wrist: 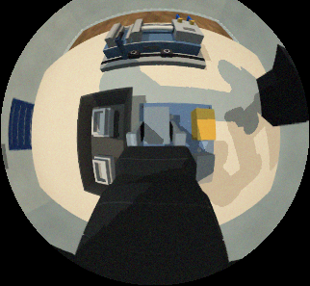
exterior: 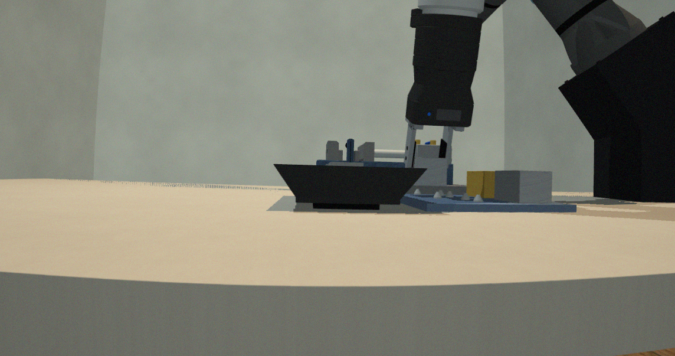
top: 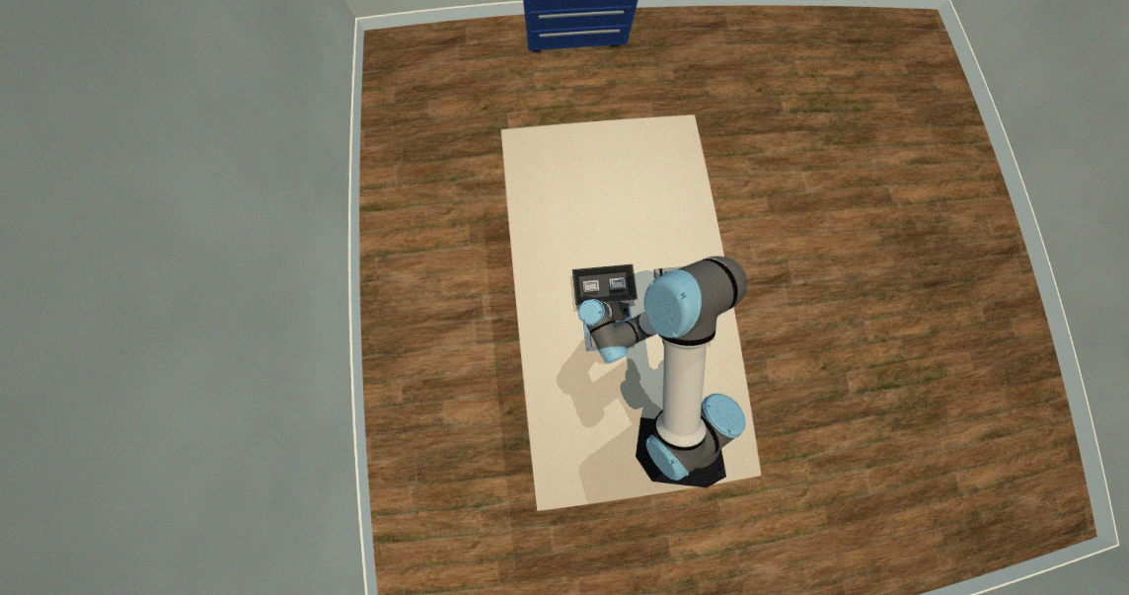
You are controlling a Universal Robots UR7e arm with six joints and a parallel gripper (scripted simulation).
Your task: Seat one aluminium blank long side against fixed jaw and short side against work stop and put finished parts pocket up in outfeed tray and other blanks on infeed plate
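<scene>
Right now the brass blank is 100 mm behind my hand and 40 mm below it. Also, from my hand: hose end block: 250 mm to the right, 120 mm behind, 10 mm above; then vise: 270 mm to the right, 30 mm below, 30 mm behind.
</scene>
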